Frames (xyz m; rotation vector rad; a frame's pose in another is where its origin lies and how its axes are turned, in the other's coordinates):
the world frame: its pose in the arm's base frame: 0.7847 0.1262 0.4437 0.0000 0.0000 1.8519
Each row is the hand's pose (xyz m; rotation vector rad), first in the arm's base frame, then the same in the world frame.
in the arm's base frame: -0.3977 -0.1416 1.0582 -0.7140 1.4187 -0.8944
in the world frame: 0.0707 1.2103 0.6145 0.9258 1.8701 -2.1899
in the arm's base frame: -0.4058 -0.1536 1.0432 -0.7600 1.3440 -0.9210
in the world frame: 0.0614 1.2214 0.5995 0.8165 1.8720 -2.2438
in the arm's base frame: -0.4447 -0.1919 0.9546 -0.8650 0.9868 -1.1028
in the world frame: 0.0354 1.2694 0.5109 0.3711 1.7741 -2.5542
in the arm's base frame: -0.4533 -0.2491 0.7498 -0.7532 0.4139 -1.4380
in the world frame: -0.0171 1.2935 0.3061 0.1592 -1.1106 2.7026
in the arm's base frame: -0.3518 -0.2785 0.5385 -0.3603 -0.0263 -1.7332
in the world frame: -0.0735 1.2042 0.0948 0.2865 -0.3282 2.6520
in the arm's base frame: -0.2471 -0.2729 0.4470 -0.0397 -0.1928 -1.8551
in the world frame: -0.0972 1.1020 0.0033 0.2054 0.0971 2.5632
